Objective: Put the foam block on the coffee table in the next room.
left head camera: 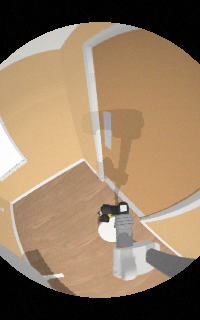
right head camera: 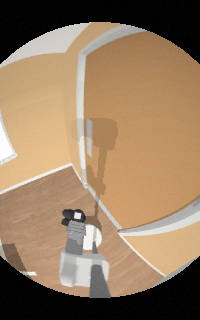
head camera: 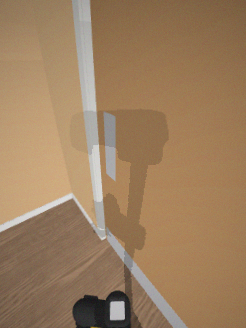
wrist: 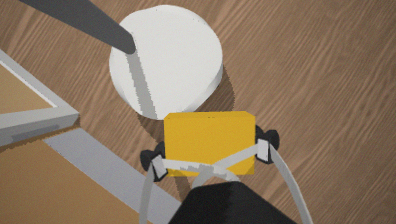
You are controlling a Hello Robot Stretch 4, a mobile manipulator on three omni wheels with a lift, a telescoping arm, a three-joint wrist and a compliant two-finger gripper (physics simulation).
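Observation:
The yellow foam block (wrist: 210,140) is between the two dark fingertips in the wrist view, clear of the floor. My gripper (wrist: 208,145) is shut on it, one fingertip against each side. In the left head camera view a small bit of yellow shows by the dark wrist (left head camera: 119,209); in the head camera view the dark wrist (head camera: 102,311) shows at the bottom edge. The coffee table does not show in these views.
A tan wall or door panel (head camera: 185,125) (left head camera: 150,110) (right head camera: 145,125) with a white frame post (head camera: 88,100) (left head camera: 94,110) (right head camera: 81,100) stands close ahead. The robot's round white base (wrist: 167,60) is on the wood floor (wrist: 310,75). A light strip (wrist: 100,155) crosses the floor beside the block.

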